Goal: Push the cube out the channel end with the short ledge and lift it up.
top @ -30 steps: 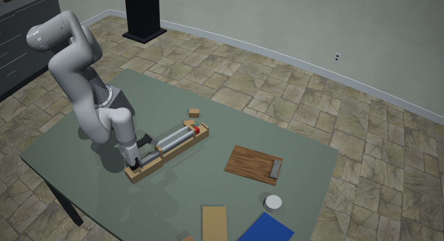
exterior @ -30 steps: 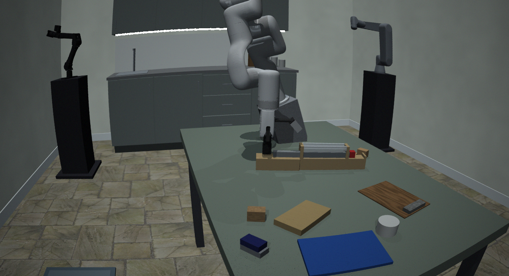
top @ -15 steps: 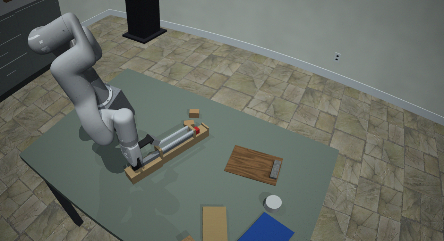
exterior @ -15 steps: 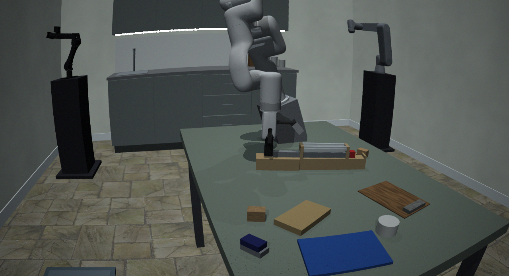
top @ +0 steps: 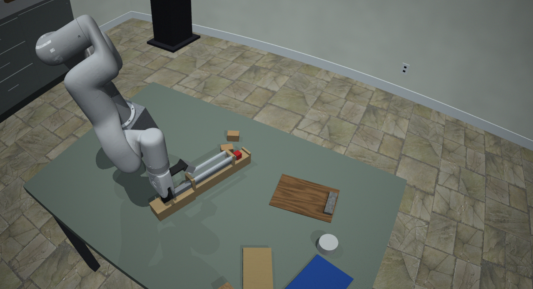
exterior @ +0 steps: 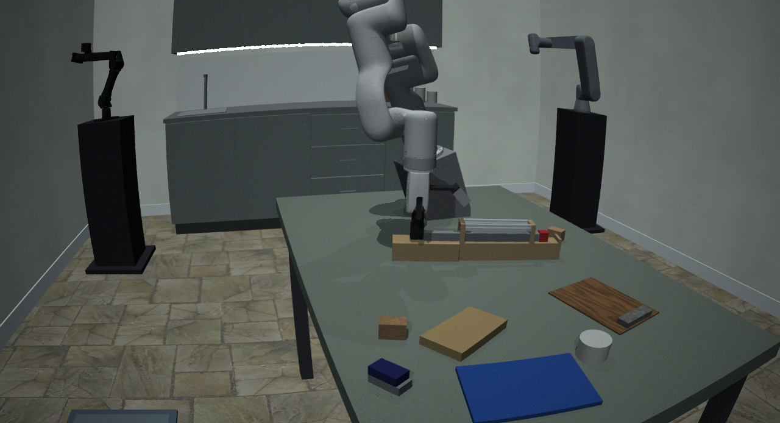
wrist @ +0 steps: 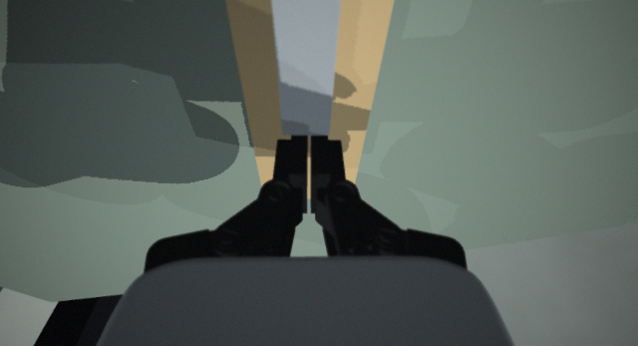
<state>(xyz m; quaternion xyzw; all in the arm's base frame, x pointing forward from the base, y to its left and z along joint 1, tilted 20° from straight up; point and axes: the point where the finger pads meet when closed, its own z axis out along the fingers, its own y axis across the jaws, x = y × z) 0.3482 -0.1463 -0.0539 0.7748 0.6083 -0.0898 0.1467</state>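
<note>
Right now my hand is 320 mm to the right of the red cube, 80 mm short of it and 10 mm above it. Round my hand: blue mat: 580 mm ahead, 60 mm below, 20 mm to the left; then channel: 190 mm to the left, 50 mm ahead, 10 mm below; then tan plank: 390 mm ahead, 60 mm below, 20 mm to the right.
</note>
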